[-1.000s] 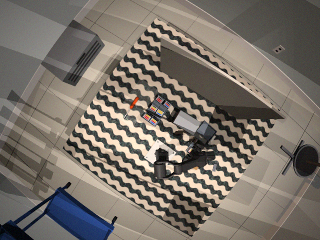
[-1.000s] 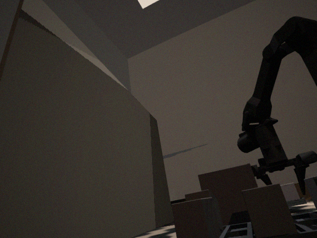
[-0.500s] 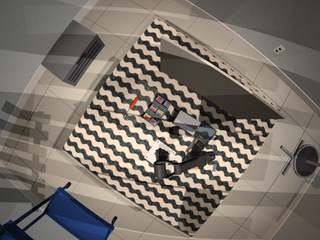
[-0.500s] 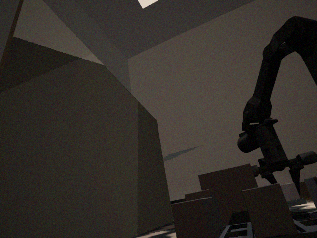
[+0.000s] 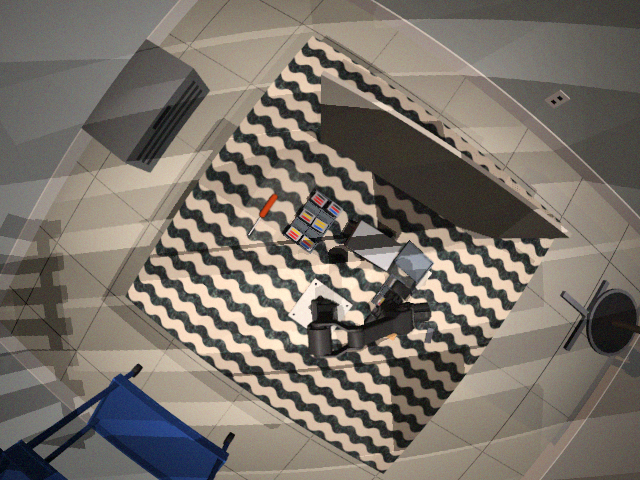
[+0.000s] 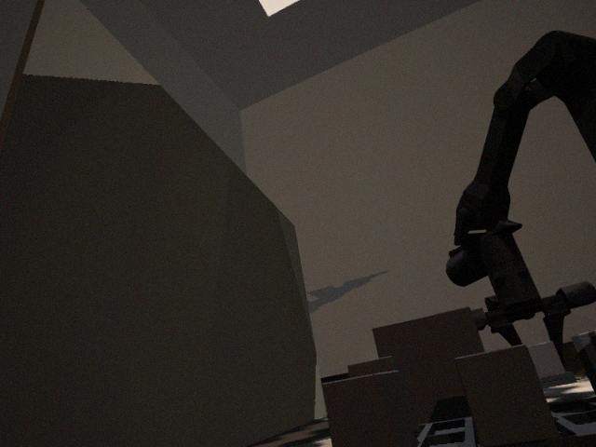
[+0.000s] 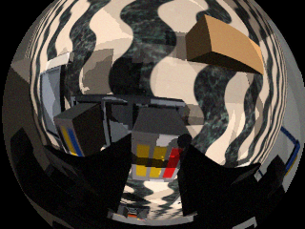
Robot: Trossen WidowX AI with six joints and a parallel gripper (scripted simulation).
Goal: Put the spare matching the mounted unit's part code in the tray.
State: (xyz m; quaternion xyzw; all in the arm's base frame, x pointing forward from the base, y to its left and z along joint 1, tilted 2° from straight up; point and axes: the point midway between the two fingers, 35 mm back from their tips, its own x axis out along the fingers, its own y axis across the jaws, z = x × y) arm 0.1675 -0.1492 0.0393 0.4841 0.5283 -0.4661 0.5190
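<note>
Now: the grey tray 190 mm ahead of my gripper tip, 10 mm to the left of it and 20 mm below it. From my gripper tip the other things lie so: spare unit 20 mm above; grey mounted unit 110 mm ahead, 180 mm to the left, 30 mm above; large grey panel 350 mm ahead, 230 mm to the left, 200 mm above.
</note>
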